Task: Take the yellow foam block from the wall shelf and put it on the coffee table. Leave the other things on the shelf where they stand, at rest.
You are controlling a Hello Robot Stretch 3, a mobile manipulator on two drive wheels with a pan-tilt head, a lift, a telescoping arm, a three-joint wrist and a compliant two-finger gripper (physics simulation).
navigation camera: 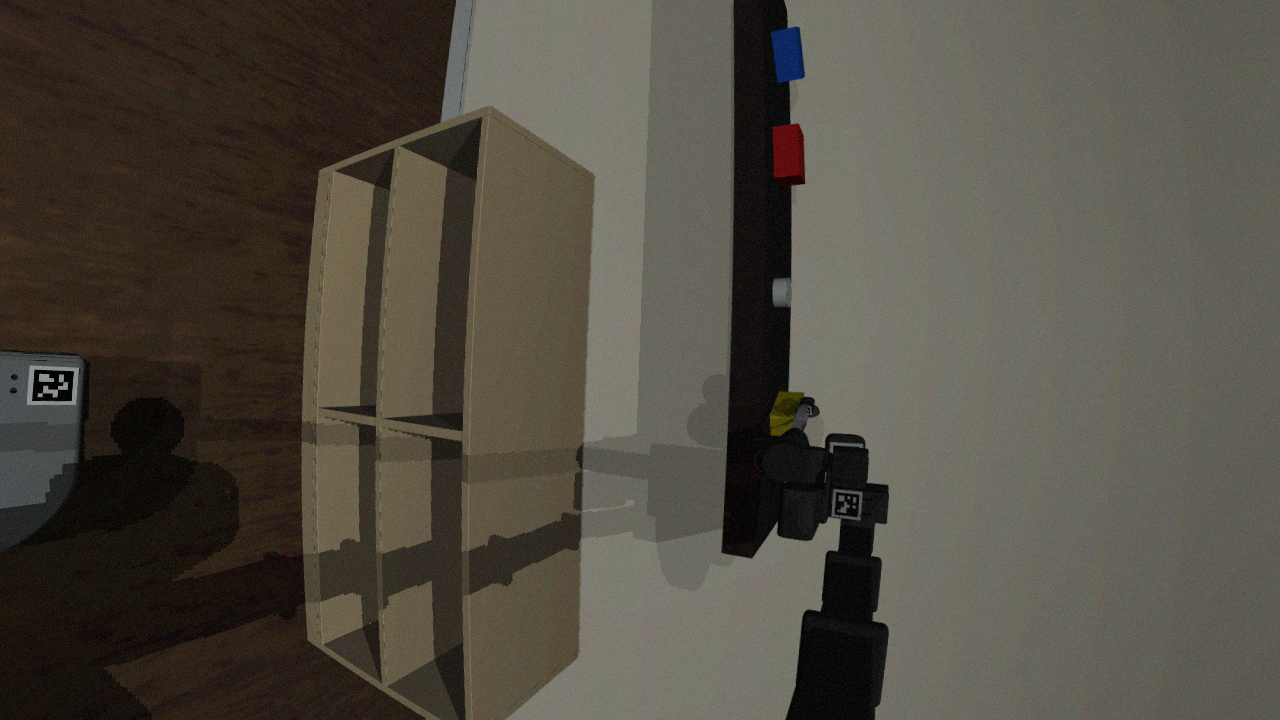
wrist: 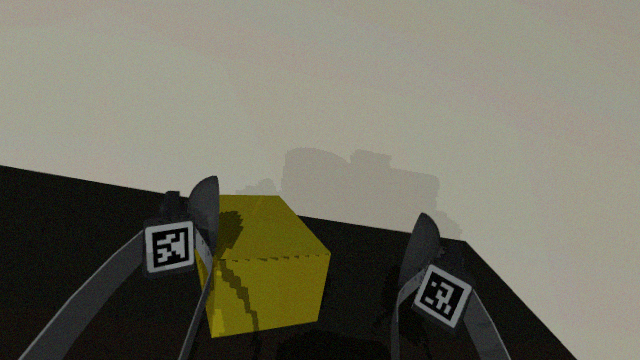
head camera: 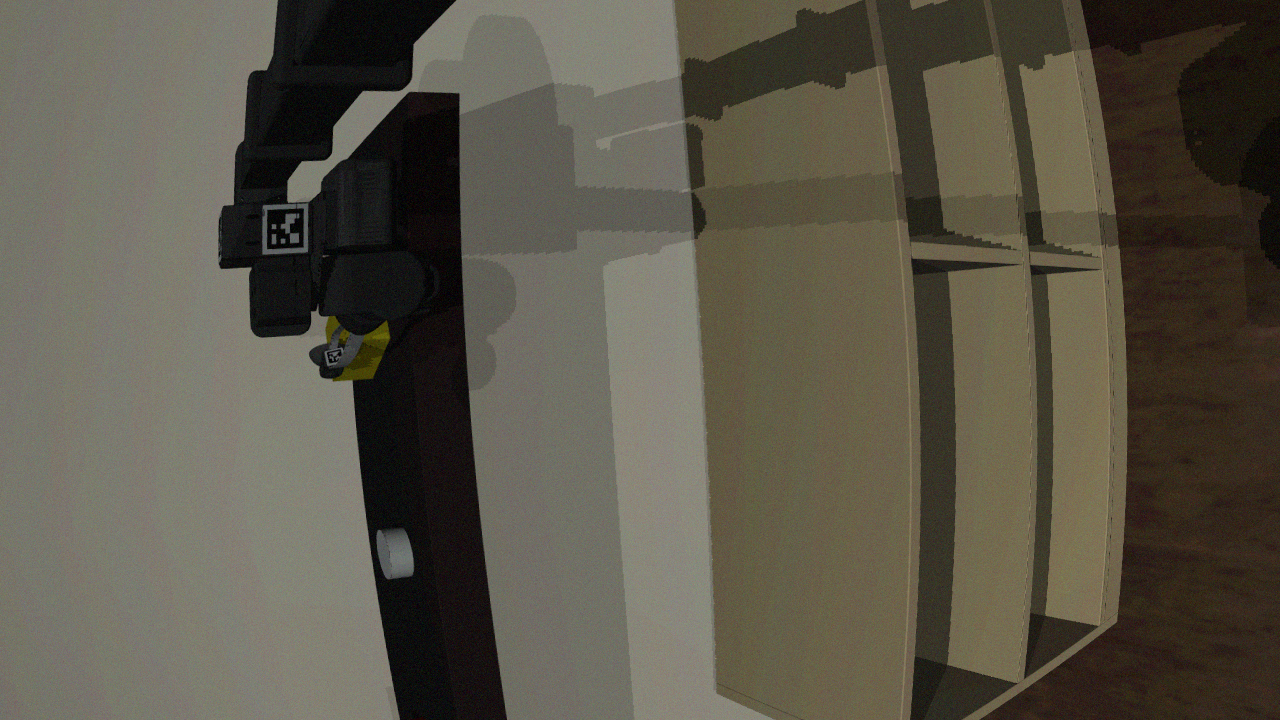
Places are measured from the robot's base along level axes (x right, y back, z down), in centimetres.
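Pixels of known places: gripper, fingertip midpoint: [wrist: 314, 221].
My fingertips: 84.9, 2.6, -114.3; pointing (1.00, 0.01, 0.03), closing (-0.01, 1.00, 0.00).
Note:
For each thing: its middle in the pictures, then the offset to it from my fingertips, as dx, dy, dz. "pt": a spot on its surface instead.
- yellow foam block, body centre: [wrist: 251, 252] [head camera: 355, 333] [navigation camera: 788, 418] +2.0, -3.5, +3.7
- white cylinder, body centre: [head camera: 394, 553] [navigation camera: 782, 292] -2.3, -24.9, +4.7
- red block, body centre: [navigation camera: 789, 156] -2.4, -49.6, +3.7
- blue block, body centre: [navigation camera: 788, 55] -1.2, -71.1, +3.7
- beige cubby unit, surface spot: [head camera: 805, 402] [navigation camera: 532, 349] pt -6.9, -14.1, +53.3
The yellow foam block [head camera: 365, 358] [navigation camera: 785, 411] [wrist: 275, 290] stands on the dark wall shelf [head camera: 438, 492] [navigation camera: 751, 358] [wrist: 75, 220], close to its end. My gripper [head camera: 347, 347] [navigation camera: 799, 419] [wrist: 314, 221] is open at the block. In the wrist view the left finger overlaps the block's left edge; the right finger stands apart from it, with a gap over the dark shelf. Whether the left finger touches the block I cannot tell. In the head view the wrist partly hides the block and the fingers. The coffee table does not show in these views.
A white cylinder [head camera: 395, 553] [navigation camera: 781, 292] stands on the shelf beyond the block. A red block [navigation camera: 787, 154] and a blue block [navigation camera: 787, 53] stand farther along it. A beige cubby unit [head camera: 805, 402] [navigation camera: 528, 358] stands below the shelf. The wall is behind the shelf.

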